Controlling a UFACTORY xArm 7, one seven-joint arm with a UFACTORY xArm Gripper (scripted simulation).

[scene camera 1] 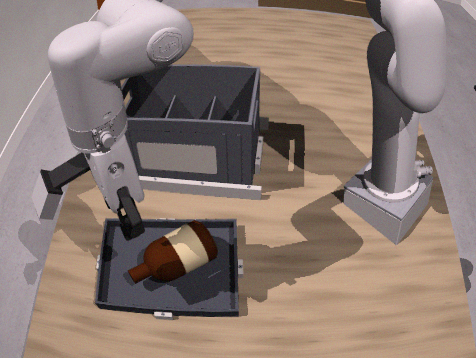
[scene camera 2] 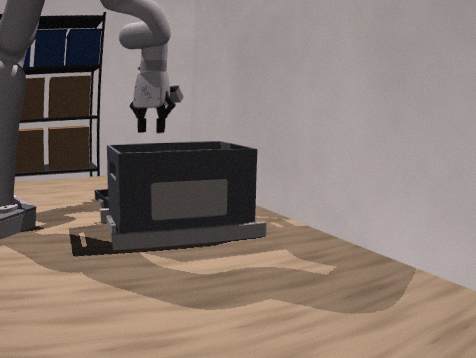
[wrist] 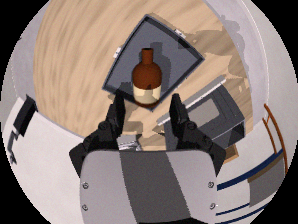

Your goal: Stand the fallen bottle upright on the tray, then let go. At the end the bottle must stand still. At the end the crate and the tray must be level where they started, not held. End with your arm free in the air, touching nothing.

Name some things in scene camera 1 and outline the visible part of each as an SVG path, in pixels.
The gripper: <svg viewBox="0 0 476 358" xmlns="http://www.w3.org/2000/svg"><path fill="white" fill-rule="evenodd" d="M128 121L124 130L111 147L106 148L102 146L100 149L87 150L80 149L72 144L77 151L82 153L52 171L41 169L32 194L32 200L39 219L53 220L63 194L61 187L90 170L105 198L108 209L111 209L112 212L118 215L118 223L126 241L136 238L145 232L140 213L134 200L138 203L143 201L145 195L124 135Z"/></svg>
A brown bottle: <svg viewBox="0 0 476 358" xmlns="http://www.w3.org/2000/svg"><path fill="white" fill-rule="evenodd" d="M208 229L201 222L193 220L151 242L144 252L144 263L128 270L134 283L136 284L150 276L161 281L173 281L216 259L218 253L217 246Z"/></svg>
